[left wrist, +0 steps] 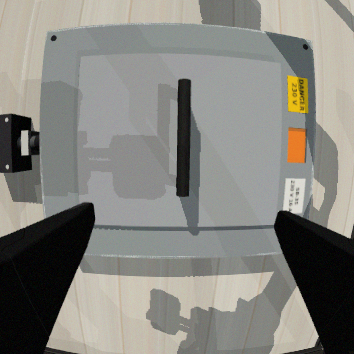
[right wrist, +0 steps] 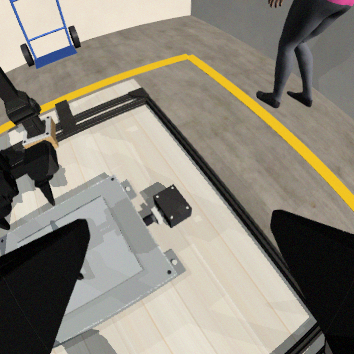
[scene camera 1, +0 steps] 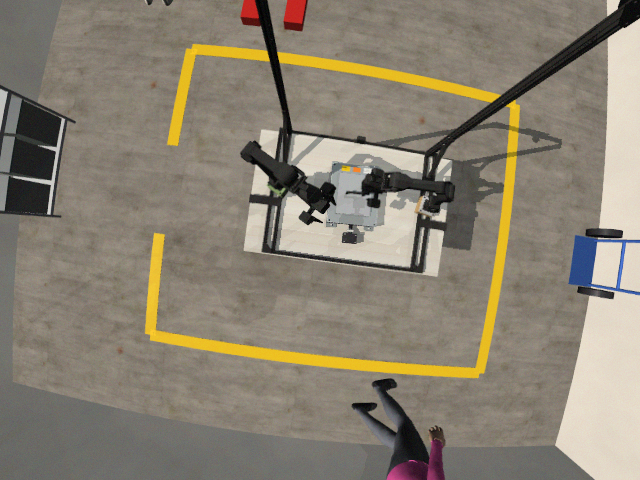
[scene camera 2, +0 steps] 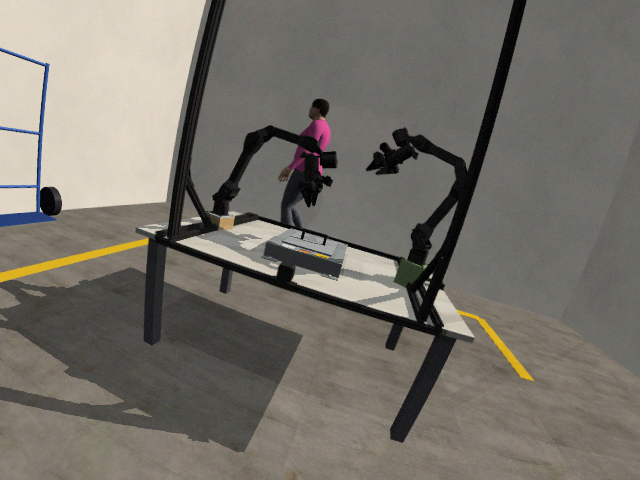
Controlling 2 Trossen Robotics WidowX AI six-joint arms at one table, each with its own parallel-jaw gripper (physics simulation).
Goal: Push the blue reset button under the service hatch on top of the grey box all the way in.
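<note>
The grey box point(scene camera 1: 356, 221) point(scene camera 2: 299, 260) point(left wrist: 60, 110) point(right wrist: 152, 260) lies on the table. Its hatch point(scene camera 2: 310, 246) point(left wrist: 235, 140) point(right wrist: 117, 250) lies flat and shut, with a black bar handle point(left wrist: 183, 137) standing up from it. The blue reset button does not show; the shut hatch covers the inside. My left gripper point(scene camera 2: 310, 200) point(left wrist: 187, 216) point(right wrist: 30, 215) is open and empty, pointing down above the hatch, with the handle ahead of its fingertips in the left wrist view. My right gripper point(scene camera 1: 327, 212) point(scene camera 2: 373, 170) point(right wrist: 180, 224) is open and empty, raised to the side of the box.
A black block point(scene camera 1: 349, 237) point(left wrist: 15, 143) point(right wrist: 172, 205) sits beside the box, joined by a short plug. Black frame bars point(right wrist: 210, 175) edge the table, with tall posts at both ends. A tan block point(scene camera 2: 223, 222) and a green block point(scene camera 2: 409, 272) stand by the arm bases.
</note>
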